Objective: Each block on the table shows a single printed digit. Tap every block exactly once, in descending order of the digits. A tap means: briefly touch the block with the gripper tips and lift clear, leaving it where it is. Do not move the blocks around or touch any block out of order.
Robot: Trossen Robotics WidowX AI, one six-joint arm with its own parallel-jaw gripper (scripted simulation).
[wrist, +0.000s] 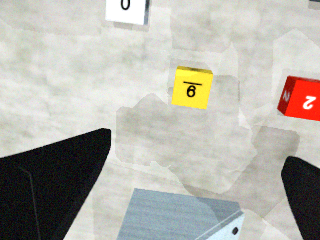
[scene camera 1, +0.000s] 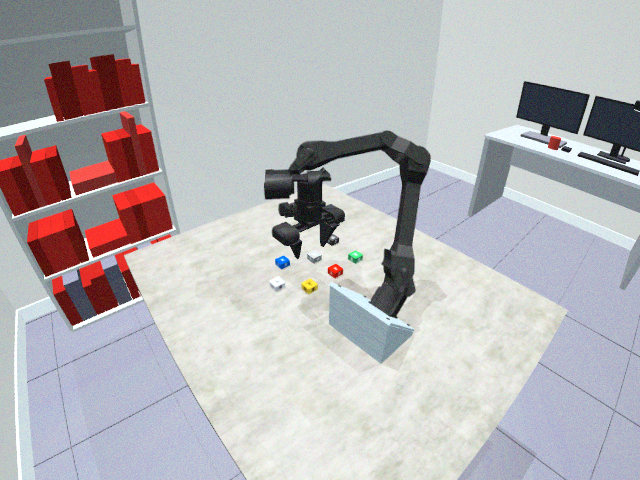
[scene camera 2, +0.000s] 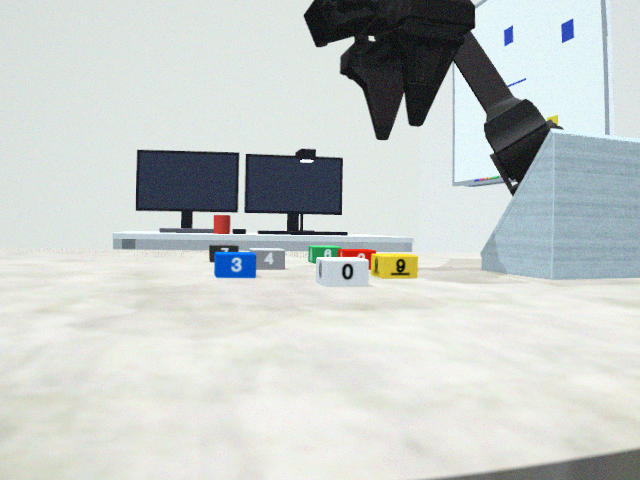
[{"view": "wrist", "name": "my gripper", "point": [195,151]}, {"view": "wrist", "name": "yellow block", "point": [192,86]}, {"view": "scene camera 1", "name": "my gripper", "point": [310,252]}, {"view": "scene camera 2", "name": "my gripper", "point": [397,133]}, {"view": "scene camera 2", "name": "white block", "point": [330,271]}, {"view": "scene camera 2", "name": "yellow block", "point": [386,266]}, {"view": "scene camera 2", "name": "blue block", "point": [227,264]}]
